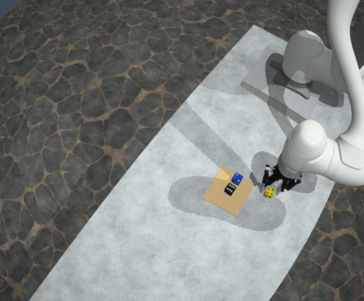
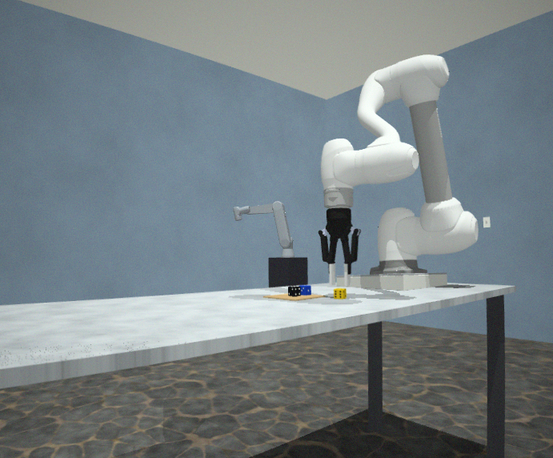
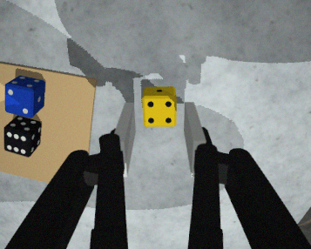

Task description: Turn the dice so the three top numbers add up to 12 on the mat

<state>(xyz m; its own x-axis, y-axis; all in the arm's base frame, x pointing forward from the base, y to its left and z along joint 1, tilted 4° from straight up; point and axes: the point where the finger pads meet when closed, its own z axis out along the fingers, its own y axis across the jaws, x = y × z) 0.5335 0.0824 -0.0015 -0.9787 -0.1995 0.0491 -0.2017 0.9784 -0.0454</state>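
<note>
The yellow die lies 6 cm below my hand. Also, from my hand: black die (6 cm ahead, 14 cm to the right, 5 cm below); blue die (1 cm ahead, 13 cm to the right, 5 cm below); tan mat (6 cm ahead, 14 cm to the right, 7 cm below).
</note>
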